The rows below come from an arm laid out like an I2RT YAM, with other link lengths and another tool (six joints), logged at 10 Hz.
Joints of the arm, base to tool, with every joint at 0 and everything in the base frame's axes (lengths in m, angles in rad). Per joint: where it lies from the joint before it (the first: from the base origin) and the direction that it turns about. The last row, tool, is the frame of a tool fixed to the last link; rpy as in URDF.
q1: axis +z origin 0 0 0.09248
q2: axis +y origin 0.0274 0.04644 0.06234
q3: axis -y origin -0.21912 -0.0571 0
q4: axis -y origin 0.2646 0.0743 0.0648
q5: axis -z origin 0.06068 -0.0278 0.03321
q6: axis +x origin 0.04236 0 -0.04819
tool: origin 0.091 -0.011 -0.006 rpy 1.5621 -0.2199 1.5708
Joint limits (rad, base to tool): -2.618..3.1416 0..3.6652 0..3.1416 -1.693..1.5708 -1.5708..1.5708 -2.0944..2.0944
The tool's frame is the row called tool.
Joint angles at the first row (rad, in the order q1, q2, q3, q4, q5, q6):
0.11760, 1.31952, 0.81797, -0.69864, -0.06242, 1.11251
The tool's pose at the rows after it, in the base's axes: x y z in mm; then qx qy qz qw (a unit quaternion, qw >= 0):
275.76 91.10 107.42 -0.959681 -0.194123 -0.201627 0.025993
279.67 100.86 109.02 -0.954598 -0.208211 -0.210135 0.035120
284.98 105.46 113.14 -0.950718 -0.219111 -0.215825 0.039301
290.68 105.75 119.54 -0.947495 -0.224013 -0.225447 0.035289
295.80 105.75 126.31 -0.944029 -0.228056 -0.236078 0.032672
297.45 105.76 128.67 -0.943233 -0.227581 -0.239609 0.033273
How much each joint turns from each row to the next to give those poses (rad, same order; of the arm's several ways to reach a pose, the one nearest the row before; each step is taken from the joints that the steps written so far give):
0.04036, 0.00086, -0.00054, 0.03301, -0.01339, 0.01083
0.02425, 0.01634, 0.01504, 0.01904, -0.01470, -0.00232
0.00801, 0.01751, 0.02718, 0.00155, -0.00998, -0.01286
0.00000, 0.00336, 0.02305, -0.00037, 0.00490, -0.01149
-0.00213, -0.00147, 0.01944, 0.00045, 0.00128, -0.01119
-0.00185, -0.00085, 0.00635, -0.00006, -0.00216, -0.00044

